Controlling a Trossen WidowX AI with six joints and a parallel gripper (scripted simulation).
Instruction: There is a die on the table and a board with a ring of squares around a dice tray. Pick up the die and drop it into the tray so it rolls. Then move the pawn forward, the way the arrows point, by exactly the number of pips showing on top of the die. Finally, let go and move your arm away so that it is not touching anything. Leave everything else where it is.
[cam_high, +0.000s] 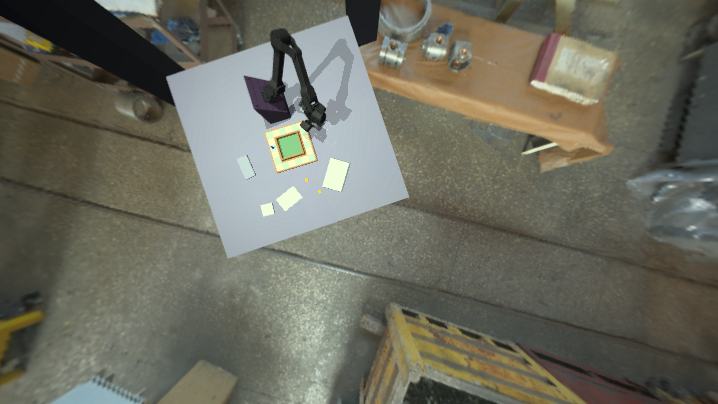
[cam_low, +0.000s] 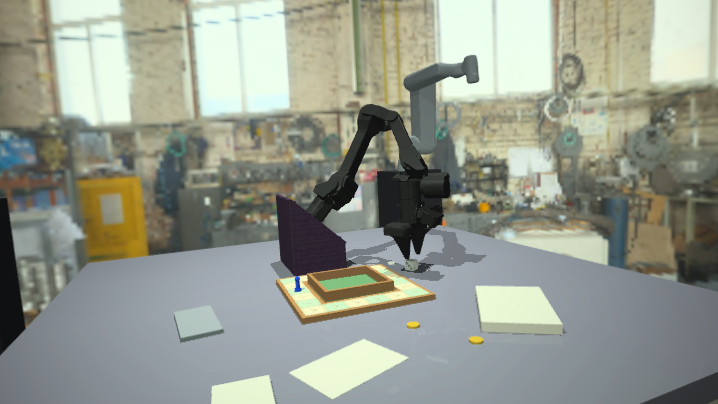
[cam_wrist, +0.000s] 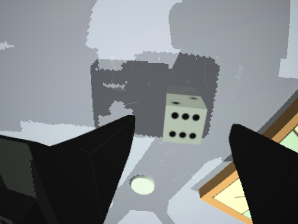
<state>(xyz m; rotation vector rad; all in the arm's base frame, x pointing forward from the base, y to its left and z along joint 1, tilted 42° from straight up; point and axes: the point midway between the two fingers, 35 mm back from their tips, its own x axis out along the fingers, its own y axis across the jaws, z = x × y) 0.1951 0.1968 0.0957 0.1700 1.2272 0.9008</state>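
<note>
The white die lies 2 cm below my gripper tip. Also, from my gripper tip: blue pawn 33 cm to the right, 5 cm ahead, 1 cm below; then thick cream slab 36 cm ahead, 3 cm below; then small white disc 8 cm behind, 3 cm below, 2 cm to the right.
</note>
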